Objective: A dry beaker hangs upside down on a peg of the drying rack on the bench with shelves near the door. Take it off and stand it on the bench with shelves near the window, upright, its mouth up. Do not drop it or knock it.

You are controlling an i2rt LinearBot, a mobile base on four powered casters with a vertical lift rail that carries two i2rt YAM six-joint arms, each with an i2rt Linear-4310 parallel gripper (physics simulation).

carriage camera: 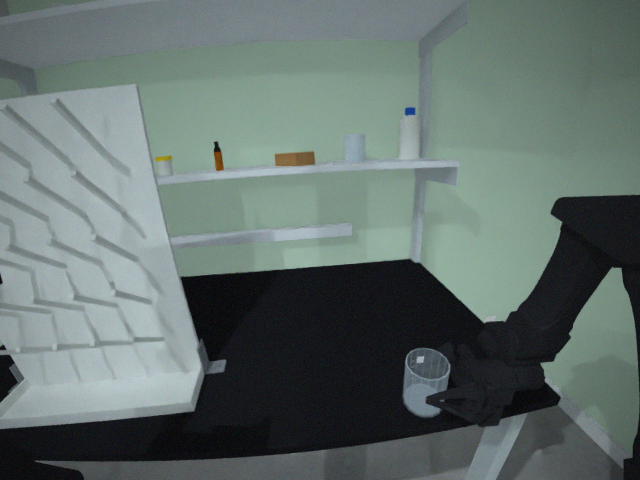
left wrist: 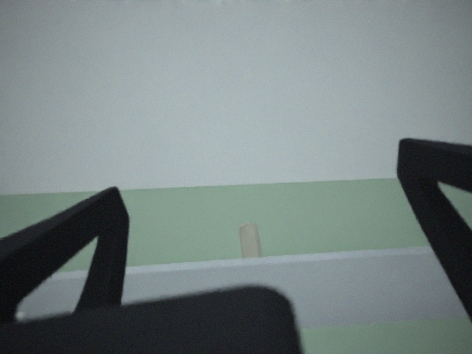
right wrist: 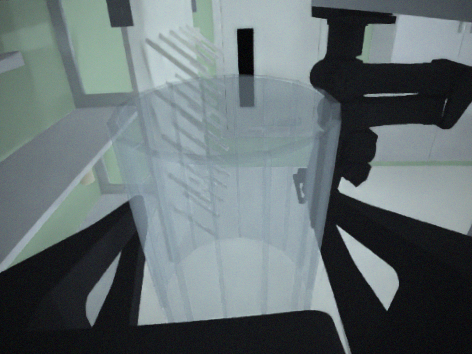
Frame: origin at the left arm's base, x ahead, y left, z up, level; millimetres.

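Where they show: left gripper, fingertip midpoint: [left wrist: 257,179] [right wrist: 307,215]; right gripper, fingertip midpoint: [carriage camera: 419,382] [right wrist: 229,202]; left arm's base at its link origin: [right wrist: 348,13].
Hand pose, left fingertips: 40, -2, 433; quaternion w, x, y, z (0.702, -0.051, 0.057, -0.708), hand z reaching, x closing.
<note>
Things, the pixels of their top centre, and the offset from my left fingertips, as dx, dy, dz. "*": a spot on its surface instead. Level surfaces: height alone.
- clear beaker at its top centre: [right wrist: 235,291] [carriage camera: 428,362] +208, -463, -342
- black bench top at its surface level: dz -509
- yellow-lidded jar at a spot on its surface: [carriage camera: 164,166] * +674, +222, -23
- amber bottle at a spot on its surface: [carriage camera: 218,159] * +715, +53, -16
- brown box at a spot on its surface: [carriage camera: 294,159] * +677, -201, -31
- pale blue container at a spot on its surface: [carriage camera: 355,147] * +806, -393, -4
- blue-capped white bottle at a spot on its surface: [carriage camera: 409,136] * +841, -586, +28
The clear beaker [carriage camera: 427,379] [right wrist: 240,200] is upright, its mouth up. My right gripper [carriage camera: 438,376] [right wrist: 229,202] is shut on its sides, one finger on each side. In the carriage view the beaker shows against the front right part of the black bench top [carriage camera: 310,330]; whether its base touches the bench cannot be told. The white drying rack [carriage camera: 121,116] stands at the left of this bench, with no beaker showing on the part in view. My left gripper [left wrist: 257,179] is open and empty, facing a pale surface and the green wall.
A shelf [carriage camera: 248,173] above the bench holds a yellow-lidded jar [carriage camera: 164,166], an amber bottle [carriage camera: 218,159], a brown box [carriage camera: 294,159], a pale blue container [carriage camera: 355,147] and a blue-capped white bottle [carriage camera: 409,136]. A rail [carriage camera: 310,233] runs below it. The bench's front edge is close to the beaker.
</note>
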